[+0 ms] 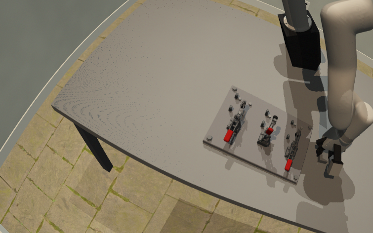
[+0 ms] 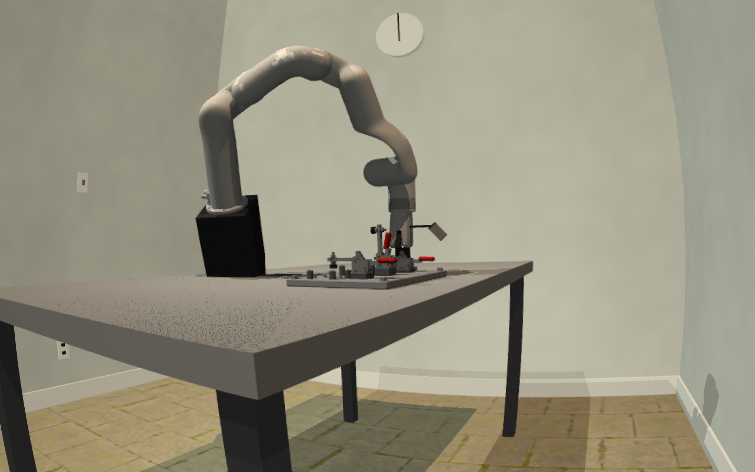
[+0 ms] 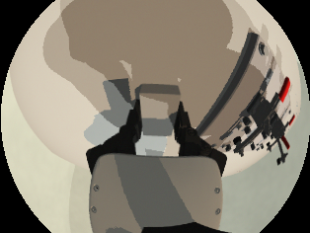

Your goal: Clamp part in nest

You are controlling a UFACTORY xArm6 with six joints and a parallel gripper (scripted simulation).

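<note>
Right now my hand is 25 cm to the left of the fixture plate, 1 cm short of it and 1 cm above it. Round my hand: toggle clamp 36 cm to the right, 3 cm above, 2 cm ahead; grey part 1 cm below.
</note>
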